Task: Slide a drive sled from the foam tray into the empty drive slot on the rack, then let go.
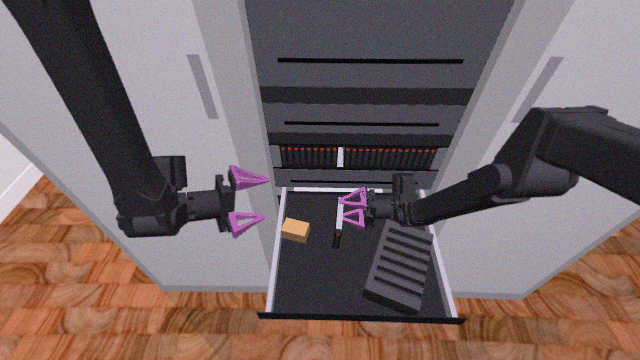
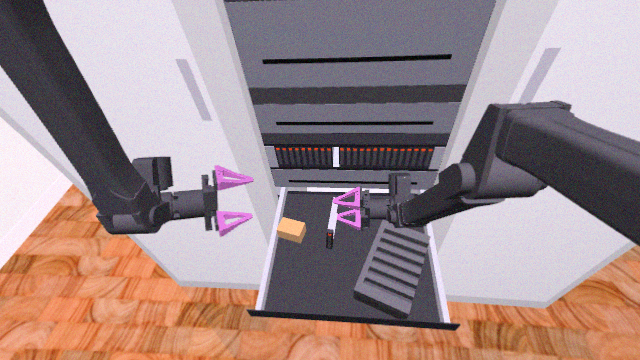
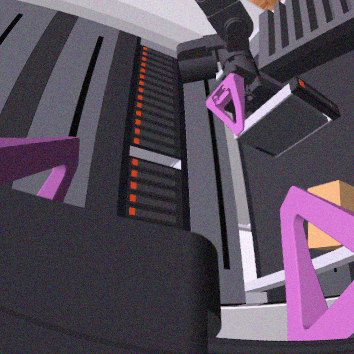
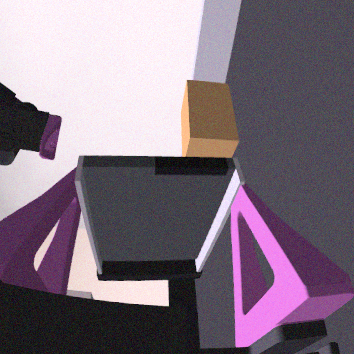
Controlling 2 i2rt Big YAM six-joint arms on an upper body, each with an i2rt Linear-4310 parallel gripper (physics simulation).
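Places are measured from the left arm's base along level axes (x ahead, y left, z up), in centimetres.
Pixels of known places: left gripper, fingertip midpoint: (image 1: pixel 266 198) (image 2: pixel 252 198) (image 3: pixel 185 174) (image 4: pixel 4 143); right gripper, fingertip midpoint: (image 1: pixel 338 209) (image 2: pixel 334 209) (image 3: pixel 261 140) (image 4: pixel 158 182).
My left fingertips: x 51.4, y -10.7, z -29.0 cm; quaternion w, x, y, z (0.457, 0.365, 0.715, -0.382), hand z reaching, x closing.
Observation:
Behind a point stands the place of what it marks.
The drive sled (image 1: pixel 337 239) {x 52.2, y -26.9, z -47.1 cm} (image 2: pixel 329 239) {x 52.3, y -26.8, z -47.0 cm} (image 3: pixel 287 120) {x 57.2, y -26.5, z -47.2 cm} (image 4: pixel 155 215) {x 60.0, y -27.4, z -48.0 cm} is a flat grey plate with pale sides and a dark, red-marked end. My right gripper (image 1: pixel 342 209) {x 62.7, y -27.5, z -48.0 cm} (image 2: pixel 336 209) {x 62.7, y -27.5, z -48.0 cm} (image 4: pixel 158 182) {x 62.7, y -27.5, z -48.0 cm} is shut on its two pale sides and holds it above the drawer, dark end toward the drawer front. My left gripper (image 1: pixel 266 199) {x 51.3, y -10.7, z -29.0 cm} (image 2: pixel 253 198) {x 51.3, y -10.7, z -29.0 cm} (image 3: pixel 185 174) {x 51.3, y -10.7, z -29.0 cm} is open and empty, left of the sled. The empty slot (image 1: pixel 340 157) (image 2: pixel 336 157) (image 3: pixel 155 156) {x 74.0, y -28.7, z -37.9 cm} shows as a pale gap in the row of red-marked drives. The foam tray (image 1: pixel 395 295) {x 38.8, y -40.4, z -49.1 cm} (image 2: pixel 382 297) {x 38.9, y -39.7, z -49.1 cm} (image 3: pixel 300 52) {x 52.7, y -38.0, z -50.4 cm} lies slanted below the right arm.
The open drawer (image 1: pixel 274 280) {x 42.8, y -11.1, z -51.4 cm} (image 2: pixel 265 280) {x 42.4, y -10.9, z -51.4 cm} juts out below the rack (image 1: pixel 365 110) {x 72.7, y -32.8, z -21.3 cm} (image 2: pixel 350 110) {x 72.7, y -31.7, z -21.5 cm}. An orange box (image 1: pixel 295 229) {x 57.2, y -15.4, z -50.5 cm} (image 2: pixel 291 229) {x 57.0, y -15.6, z -50.5 cm} (image 3: pixel 340 192) {x 55.4, y -16.7, z -50.8 cm} (image 4: pixel 210 115) {x 60.0, y -16.8, z -52.5 cm} lies by its left wall. White panels with handles flank the rack.

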